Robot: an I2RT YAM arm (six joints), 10 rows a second.
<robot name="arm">
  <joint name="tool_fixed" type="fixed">
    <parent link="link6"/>
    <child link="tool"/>
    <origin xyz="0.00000 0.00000 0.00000" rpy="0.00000 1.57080 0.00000"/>
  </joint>
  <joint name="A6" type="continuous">
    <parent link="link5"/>
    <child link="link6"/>
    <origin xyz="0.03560 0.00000 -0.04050" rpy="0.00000 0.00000 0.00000"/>
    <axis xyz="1 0 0"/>
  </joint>
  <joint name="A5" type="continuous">
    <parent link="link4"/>
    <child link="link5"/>
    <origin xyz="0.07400 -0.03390 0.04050" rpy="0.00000 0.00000 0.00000"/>
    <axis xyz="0 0 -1"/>
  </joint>
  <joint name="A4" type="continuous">
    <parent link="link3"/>
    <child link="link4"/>
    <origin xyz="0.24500 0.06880 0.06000" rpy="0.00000 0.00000 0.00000"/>
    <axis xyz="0 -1 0"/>
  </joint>
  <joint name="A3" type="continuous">
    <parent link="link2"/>
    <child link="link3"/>
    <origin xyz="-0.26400 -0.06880 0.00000" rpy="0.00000 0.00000 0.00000"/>
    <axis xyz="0 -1 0"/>
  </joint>
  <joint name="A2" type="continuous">
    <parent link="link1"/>
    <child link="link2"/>
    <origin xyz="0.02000 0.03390 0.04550" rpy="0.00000 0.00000 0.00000"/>
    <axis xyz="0 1 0"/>
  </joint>
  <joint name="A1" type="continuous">
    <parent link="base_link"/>
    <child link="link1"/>
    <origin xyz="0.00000 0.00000 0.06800" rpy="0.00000 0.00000 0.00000"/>
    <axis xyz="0 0 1"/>
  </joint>
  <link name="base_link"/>
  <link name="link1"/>
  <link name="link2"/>
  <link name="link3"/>
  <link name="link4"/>
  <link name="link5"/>
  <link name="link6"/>
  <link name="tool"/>
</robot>
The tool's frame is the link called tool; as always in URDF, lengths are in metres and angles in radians. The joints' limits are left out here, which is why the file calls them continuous.
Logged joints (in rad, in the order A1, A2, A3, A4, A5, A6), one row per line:
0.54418 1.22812 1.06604 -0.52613 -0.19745 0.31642
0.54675 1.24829 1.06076 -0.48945 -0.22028 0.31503
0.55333 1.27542 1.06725 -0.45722 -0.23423 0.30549
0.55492 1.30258 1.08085 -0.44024 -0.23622 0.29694
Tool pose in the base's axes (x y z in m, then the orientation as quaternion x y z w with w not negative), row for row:
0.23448 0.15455 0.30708 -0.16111 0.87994 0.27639 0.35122
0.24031 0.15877 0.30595 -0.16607 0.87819 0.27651 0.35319
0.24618 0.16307 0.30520 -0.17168 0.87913 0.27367 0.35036
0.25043 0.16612 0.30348 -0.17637 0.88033 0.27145 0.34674
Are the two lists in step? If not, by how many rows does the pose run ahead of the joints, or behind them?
The pose runs 2 rows ahead of the joints: the pose in row i belongs to the joints in row i + 2.
